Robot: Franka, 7 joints.
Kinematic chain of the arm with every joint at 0, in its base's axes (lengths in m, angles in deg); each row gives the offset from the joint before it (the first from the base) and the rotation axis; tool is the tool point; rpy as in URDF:
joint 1: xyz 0 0 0.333 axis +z
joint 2: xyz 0 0 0 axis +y
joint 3: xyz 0 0 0.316 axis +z
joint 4: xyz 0.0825 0 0 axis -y
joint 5: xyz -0.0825 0 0.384 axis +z
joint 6: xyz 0 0 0 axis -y
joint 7: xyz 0.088 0 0 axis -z
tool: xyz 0 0 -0.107 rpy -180 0 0
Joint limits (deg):
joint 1: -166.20..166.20
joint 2: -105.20..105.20
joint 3: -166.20..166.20
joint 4: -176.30..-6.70
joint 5: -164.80..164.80
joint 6: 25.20..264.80
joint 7: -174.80..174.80
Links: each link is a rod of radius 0.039 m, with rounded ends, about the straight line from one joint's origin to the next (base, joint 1, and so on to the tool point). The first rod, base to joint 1, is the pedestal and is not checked.
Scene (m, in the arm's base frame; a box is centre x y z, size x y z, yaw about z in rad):
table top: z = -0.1
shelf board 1: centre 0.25 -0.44 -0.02 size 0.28 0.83 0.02 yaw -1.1
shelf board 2: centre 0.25 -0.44 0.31 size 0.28 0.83 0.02 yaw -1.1
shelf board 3: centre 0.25 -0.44 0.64 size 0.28 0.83 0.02 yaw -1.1
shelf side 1: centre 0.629 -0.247 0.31 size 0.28 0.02 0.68 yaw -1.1
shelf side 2: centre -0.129 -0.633 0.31 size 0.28 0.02 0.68 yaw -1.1
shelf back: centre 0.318 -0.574 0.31 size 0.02 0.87 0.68 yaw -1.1
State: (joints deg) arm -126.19 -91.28 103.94 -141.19 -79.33 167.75 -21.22
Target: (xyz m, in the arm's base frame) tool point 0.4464 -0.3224 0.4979
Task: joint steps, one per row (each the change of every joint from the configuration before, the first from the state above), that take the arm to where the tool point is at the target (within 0.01 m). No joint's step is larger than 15 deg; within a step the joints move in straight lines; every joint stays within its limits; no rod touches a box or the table.
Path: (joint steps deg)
1: 11.30 5.98 -1.37 -8.53 -2.97 5.40 0.00
2: 11.30 5.98 -1.38 -8.54 -2.97 5.40 0.00
3: 11.30 5.98 -1.37 -8.53 -2.97 5.40 0.00
4: 0.79 -10.62 -13.89 2.62 1.74 -6.34 0.00
5: 0.79 -10.62 -13.88 2.61 1.74 -6.35 0.00
6: 0.79 -10.62 -13.89 2.62 1.74 -6.35 0.00
7: -11.30 5.52 2.93 8.83 1.56 -1.41 0.00
8: -11.31 5.52 2.93 8.84 1.55 -1.40 0.00
9: -11.30 5.52 2.92 8.83 1.56 -1.41 0.00
10: -11.30 5.51 2.93 8.84 1.56 -1.41 0.00

